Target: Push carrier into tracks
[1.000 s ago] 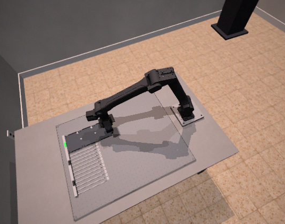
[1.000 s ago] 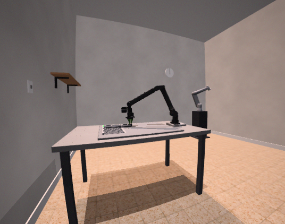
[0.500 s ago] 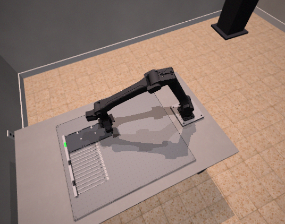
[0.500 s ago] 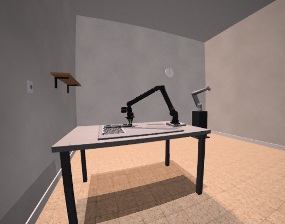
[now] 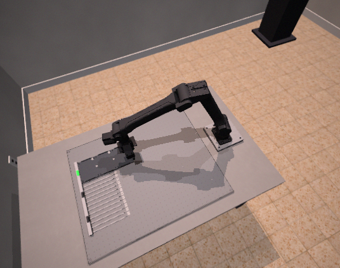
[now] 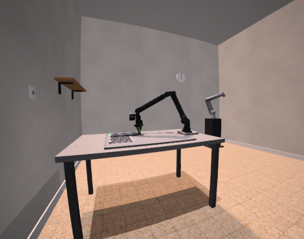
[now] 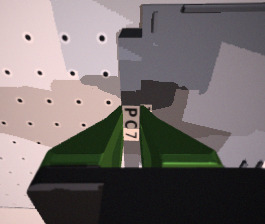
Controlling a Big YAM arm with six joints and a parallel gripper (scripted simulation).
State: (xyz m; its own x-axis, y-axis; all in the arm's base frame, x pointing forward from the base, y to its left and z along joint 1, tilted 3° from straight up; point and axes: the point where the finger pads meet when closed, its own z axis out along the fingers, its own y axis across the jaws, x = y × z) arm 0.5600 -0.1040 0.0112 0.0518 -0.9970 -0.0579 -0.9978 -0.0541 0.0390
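Right now the carrier PC7 is 16 cm ahead of my hand, 1 cm to the left of it and 1 cm below it.
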